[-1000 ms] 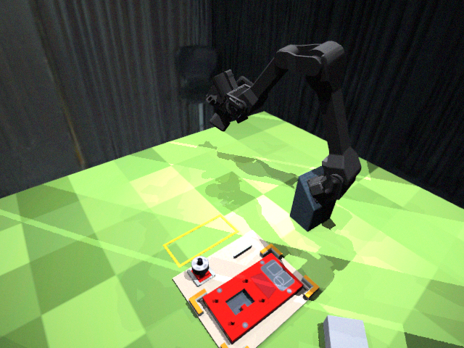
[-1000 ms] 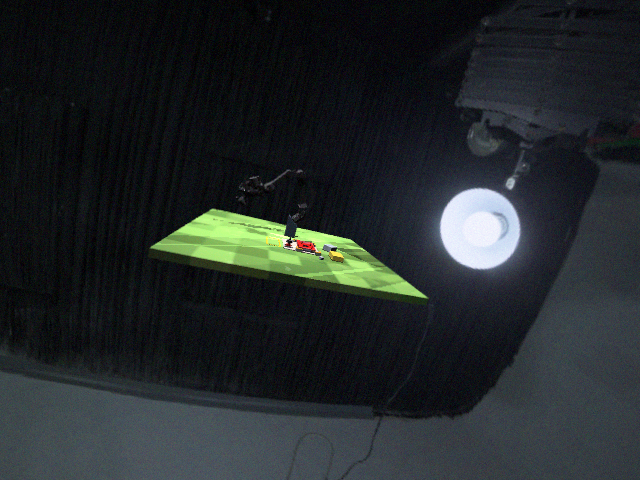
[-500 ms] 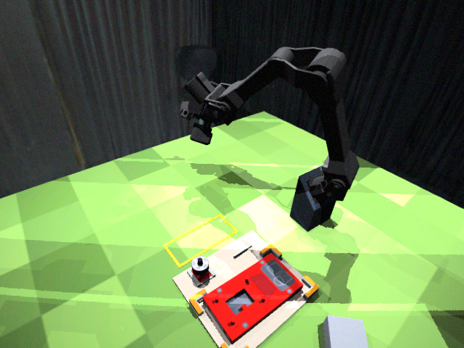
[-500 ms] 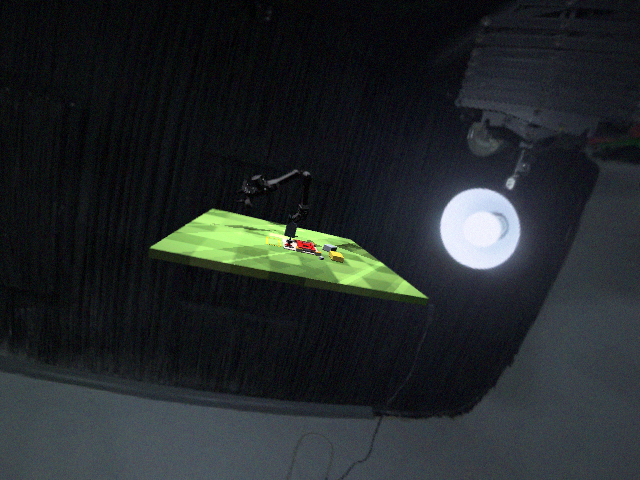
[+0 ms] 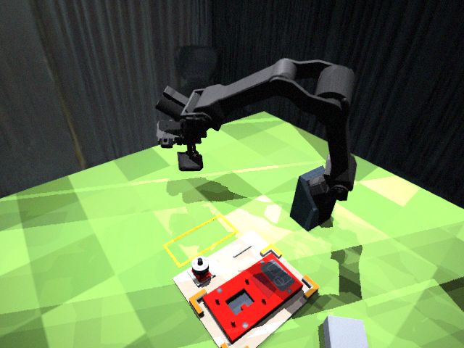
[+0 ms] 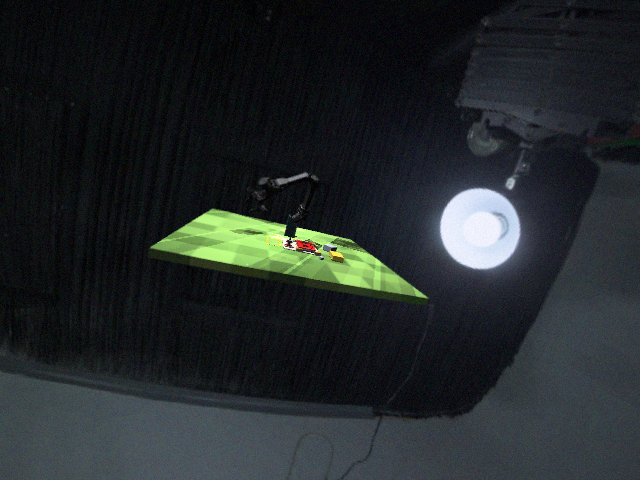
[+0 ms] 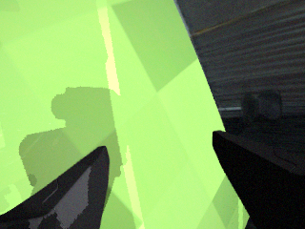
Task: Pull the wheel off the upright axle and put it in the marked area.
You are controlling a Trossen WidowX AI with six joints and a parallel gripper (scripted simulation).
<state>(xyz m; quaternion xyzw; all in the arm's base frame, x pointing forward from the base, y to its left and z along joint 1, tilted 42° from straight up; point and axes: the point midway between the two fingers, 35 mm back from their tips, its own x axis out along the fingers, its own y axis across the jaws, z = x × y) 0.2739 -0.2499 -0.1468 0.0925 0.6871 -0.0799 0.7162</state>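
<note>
My gripper tip is 310 mm to the right of the wheel, 120 mm above it and 90 mm short of it. From my gripper tip the other things lie so: black axle: 310 mm to the left, 120 mm below, 100 mm ahead; grey block: 590 mm to the left, 140 mm below, 80 mm behind.
</note>
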